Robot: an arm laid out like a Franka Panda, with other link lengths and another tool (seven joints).
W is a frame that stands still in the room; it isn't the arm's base.
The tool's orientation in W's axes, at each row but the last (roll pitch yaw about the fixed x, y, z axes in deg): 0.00 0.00 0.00; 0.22 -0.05 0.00; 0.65 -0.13 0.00; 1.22 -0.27 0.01; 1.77 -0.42 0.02; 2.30 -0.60 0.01; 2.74 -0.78 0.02; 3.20 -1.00 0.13; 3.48 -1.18 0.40; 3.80 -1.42 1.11
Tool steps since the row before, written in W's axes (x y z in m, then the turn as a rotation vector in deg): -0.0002 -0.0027 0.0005 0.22 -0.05 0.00; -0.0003 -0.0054 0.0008 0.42 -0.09 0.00; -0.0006 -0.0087 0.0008 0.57 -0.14 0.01; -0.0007 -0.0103 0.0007 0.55 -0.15 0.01; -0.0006 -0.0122 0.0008 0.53 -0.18 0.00; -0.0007 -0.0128 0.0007 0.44 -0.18 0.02; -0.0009 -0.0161 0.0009 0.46 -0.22 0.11; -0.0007 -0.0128 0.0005 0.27 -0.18 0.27; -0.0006 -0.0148 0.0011 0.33 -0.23 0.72; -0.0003 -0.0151 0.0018 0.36 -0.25 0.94
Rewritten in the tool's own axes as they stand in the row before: -0.0002 -0.0027 0.0005 0.22 -0.05 0.00; -0.0003 -0.0054 0.0008 0.42 -0.09 0.00; -0.0006 -0.0087 0.0009 0.57 -0.14 0.01; -0.0007 -0.0103 0.0009 0.55 -0.15 0.01; -0.0006 -0.0122 0.0012 0.53 -0.18 0.00; -0.0007 -0.0128 0.0012 0.44 -0.18 0.02; -0.0009 -0.0160 0.0017 0.46 -0.21 0.11; -0.0007 -0.0127 0.0012 0.27 -0.17 0.27; -0.0007 -0.0147 0.0020 0.34 -0.19 0.73; -0.0005 -0.0149 0.0028 0.38 -0.19 0.95
